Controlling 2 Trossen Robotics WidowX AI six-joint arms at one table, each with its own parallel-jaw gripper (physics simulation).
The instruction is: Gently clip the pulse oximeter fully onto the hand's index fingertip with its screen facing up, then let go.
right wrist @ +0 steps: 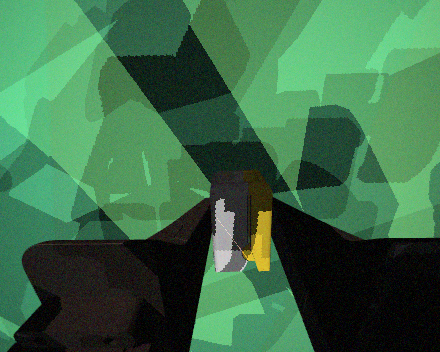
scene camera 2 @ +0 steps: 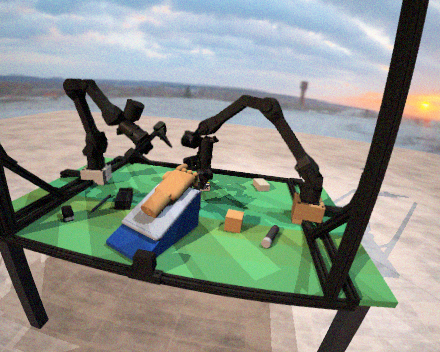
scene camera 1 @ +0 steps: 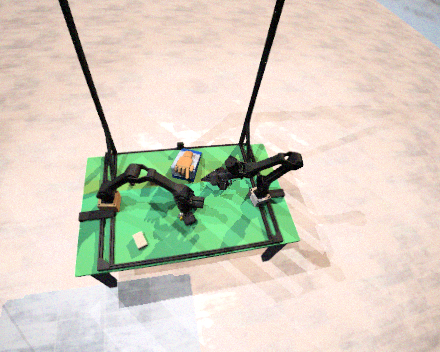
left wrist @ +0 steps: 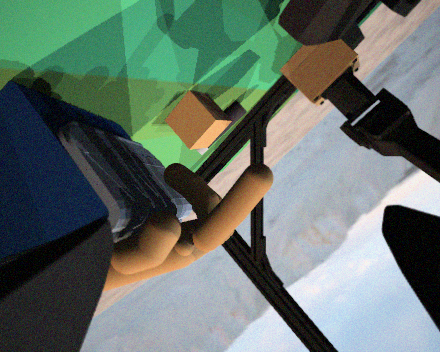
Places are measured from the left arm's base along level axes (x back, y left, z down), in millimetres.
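Where they show: left gripper, fingertip midpoint: (scene camera 2: 163, 156) (scene camera 1: 203, 177) (left wrist: 248, 225); right gripper, fingertip midpoint: (right wrist: 238, 204) (scene camera 2: 201, 187) (scene camera 1: 185, 215); left arm's base, link origin: (scene camera 2: 95, 167) (scene camera 1: 260, 193); right arm's base, link origin: (scene camera 2: 309, 200) (scene camera 1: 107, 198) (left wrist: 336, 83).
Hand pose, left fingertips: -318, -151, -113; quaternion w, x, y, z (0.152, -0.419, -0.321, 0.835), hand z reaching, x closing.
Each offset is from my left fingertips to the top centre of the thing, as dx, dy, dz.
The pulse oximeter @[-154, +110, +140] (right wrist: 241, 220), white and yellow, is seen edge-on between the right fingers, its body split lengthwise by a seam; its screen does not show. My right gripper (right wrist: 238, 204) (scene camera 1: 184, 218) (scene camera 2: 204, 185) is shut on it, low at the table, with a finger against each side. The orange-tan hand (scene camera 1: 185, 161) (scene camera 2: 169, 191) (left wrist: 150, 250) rests on a grey pad on a blue wedge (scene camera 2: 175, 228) (left wrist: 45, 175), fingers over the raised end. One finger (left wrist: 232, 210) sticks out in the left wrist view. My left gripper (scene camera 1: 212, 182) (scene camera 2: 147, 152) is open and empty, beside the hand.
An orange block @[-246, -173, +122] (scene camera 2: 234, 221) (left wrist: 194, 120) and a dark cylinder with a pale end @[-353, -233, +144] (scene camera 2: 270, 236) lie beside the wedge. A beige block @[-418, +167, +142] (scene camera 1: 140, 240) (scene camera 2: 261, 184) lies farther off. A black box @[+135, -42, +136] (scene camera 2: 123, 198), a thin dark stick @[+215, -69, +162] (scene camera 2: 100, 203) and a small black item @[+286, -169, +139] (scene camera 2: 67, 213) lie opposite.
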